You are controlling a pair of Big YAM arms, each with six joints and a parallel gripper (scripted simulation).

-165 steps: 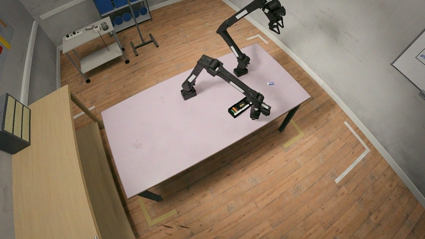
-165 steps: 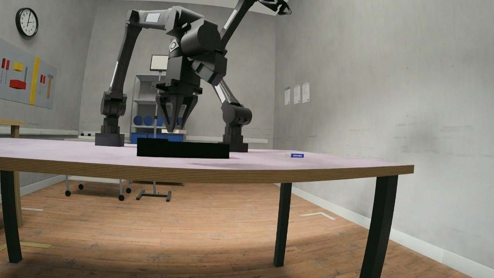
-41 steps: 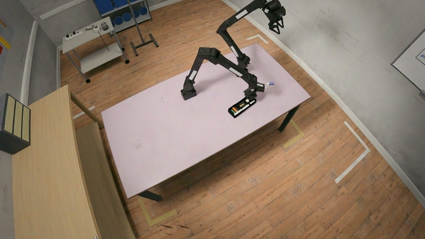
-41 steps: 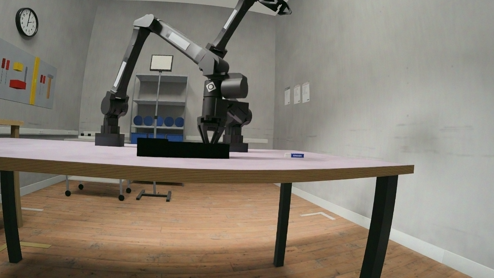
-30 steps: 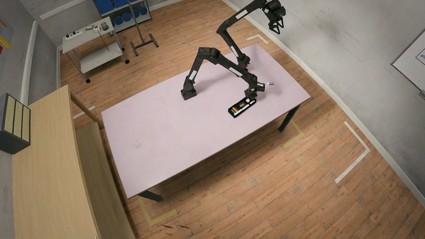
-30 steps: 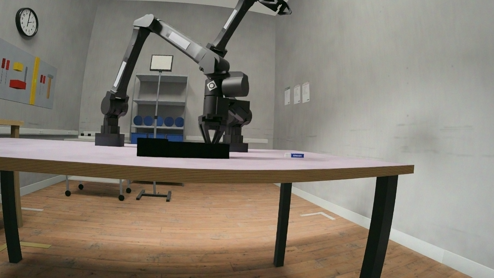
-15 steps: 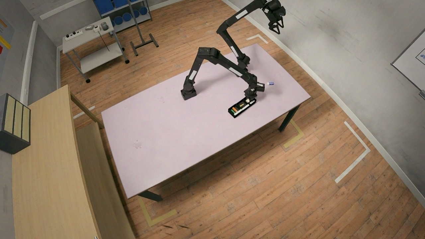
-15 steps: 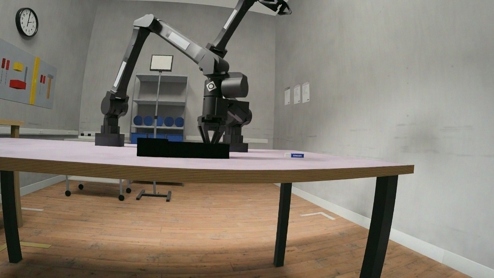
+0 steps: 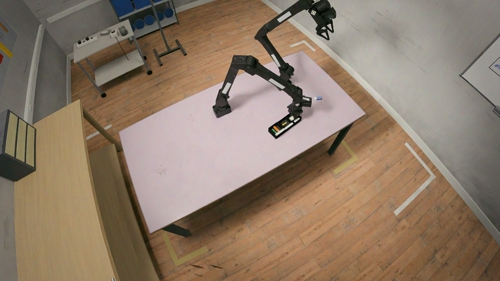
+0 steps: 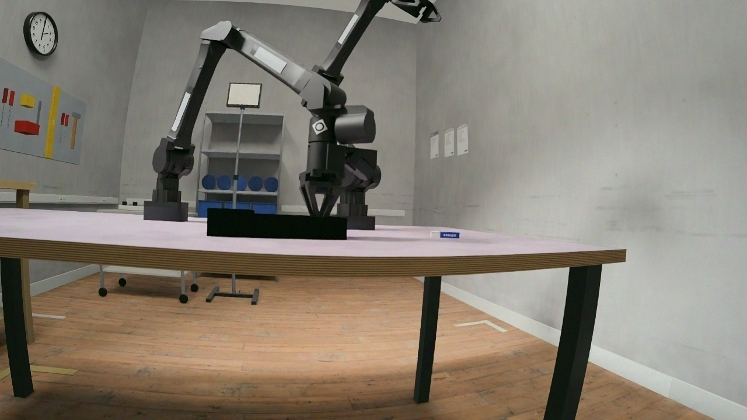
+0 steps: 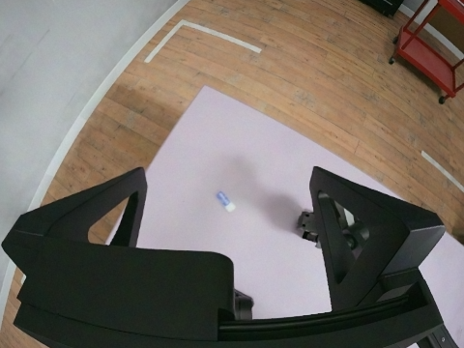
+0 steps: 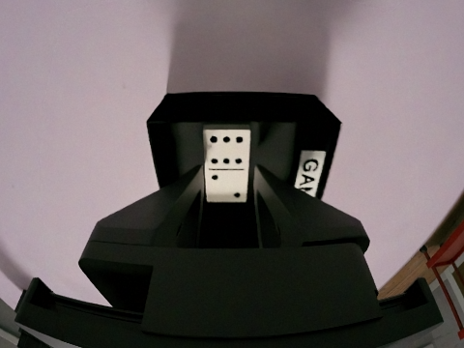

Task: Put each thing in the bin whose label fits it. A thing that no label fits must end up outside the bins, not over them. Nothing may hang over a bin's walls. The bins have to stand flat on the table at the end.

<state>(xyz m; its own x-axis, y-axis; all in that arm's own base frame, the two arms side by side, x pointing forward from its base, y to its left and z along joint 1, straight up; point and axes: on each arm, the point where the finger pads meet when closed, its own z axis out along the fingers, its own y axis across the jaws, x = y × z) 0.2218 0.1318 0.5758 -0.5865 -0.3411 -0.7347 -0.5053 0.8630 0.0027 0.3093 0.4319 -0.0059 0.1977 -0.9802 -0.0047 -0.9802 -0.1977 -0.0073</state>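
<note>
The white die lies 20 mm below my right hand. From my right hand the other things lie so: eraser 280 mm to the left, 70 mm behind, 30 mm below; then orange battery 160 mm to the right, 20 mm below, 20 mm ahead; then brass bolt 90 mm to the right, 20 mm below, 10 mm ahead.
</note>
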